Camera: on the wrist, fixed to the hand. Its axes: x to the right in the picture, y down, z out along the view.
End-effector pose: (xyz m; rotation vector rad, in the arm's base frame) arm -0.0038 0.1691 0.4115 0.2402 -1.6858 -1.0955
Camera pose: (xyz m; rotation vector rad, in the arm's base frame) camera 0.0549 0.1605 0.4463 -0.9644 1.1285 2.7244
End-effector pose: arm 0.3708 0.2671 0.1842 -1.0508 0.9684 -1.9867
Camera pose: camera 0.3308 0.2596 0.1288 1.9178 -0.4052 1.5047
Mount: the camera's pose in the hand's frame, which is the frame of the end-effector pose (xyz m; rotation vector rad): 0.0037 0.0416 -0.0546 -0.6429 -0.3416 -1.4746
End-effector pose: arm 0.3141 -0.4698 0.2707 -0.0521 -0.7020 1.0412
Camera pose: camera 0.3134 -0.4297 0.2149 0.0887 -1.0716 -0.6198
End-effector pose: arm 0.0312 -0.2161 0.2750 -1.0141 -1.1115 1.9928
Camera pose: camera 0.0694 -0.2100 0.2182 0.0945 -1.9160 0.5823
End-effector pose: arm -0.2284 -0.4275 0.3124 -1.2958 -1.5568 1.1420
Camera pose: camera -0.1659 -0.4128 0.2878 0.0276 -2.4730 -0.1367
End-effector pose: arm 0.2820 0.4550 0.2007 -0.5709 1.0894 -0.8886
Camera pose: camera 0.2459 0.4756 0.1460 -2.1177 0.4705 -1.5683
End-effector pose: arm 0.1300 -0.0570 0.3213 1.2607 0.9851 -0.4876
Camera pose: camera 0.1456 0.0067 0.3420 -0.3122 1.4851 -1.3011
